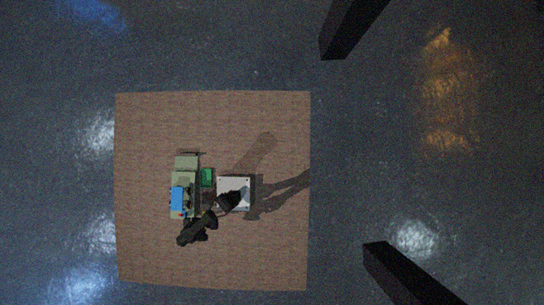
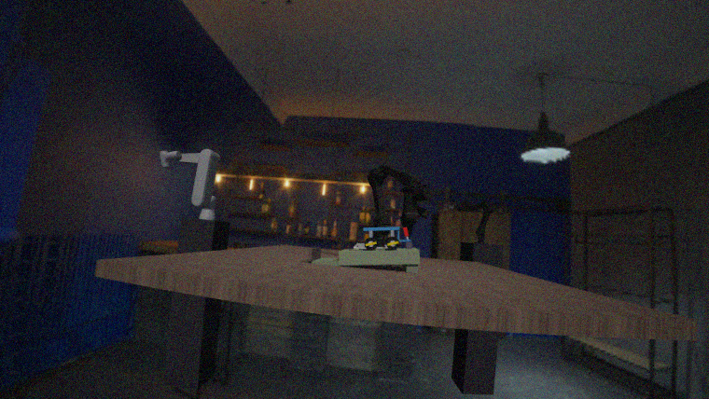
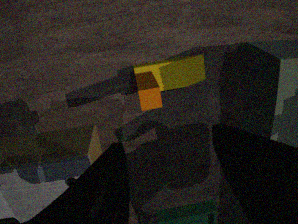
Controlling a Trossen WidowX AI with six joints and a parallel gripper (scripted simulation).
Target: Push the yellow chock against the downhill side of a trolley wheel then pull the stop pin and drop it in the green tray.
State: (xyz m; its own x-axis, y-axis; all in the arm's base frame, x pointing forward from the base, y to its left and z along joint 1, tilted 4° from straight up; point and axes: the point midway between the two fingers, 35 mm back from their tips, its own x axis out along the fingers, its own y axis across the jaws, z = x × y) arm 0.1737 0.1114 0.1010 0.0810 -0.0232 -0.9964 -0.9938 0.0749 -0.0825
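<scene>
My gripper tip is now 110 mm above the yellow chock and 20 mm short of it. Round my gripper tip: blue trolley: 150 mm ahead, 130 mm to the right, 20 mm below; ramp: 140 mm to the right, 140 mm ahead, 80 mm below; stop pin: 140 mm ahead, 30 mm to the right.
</scene>
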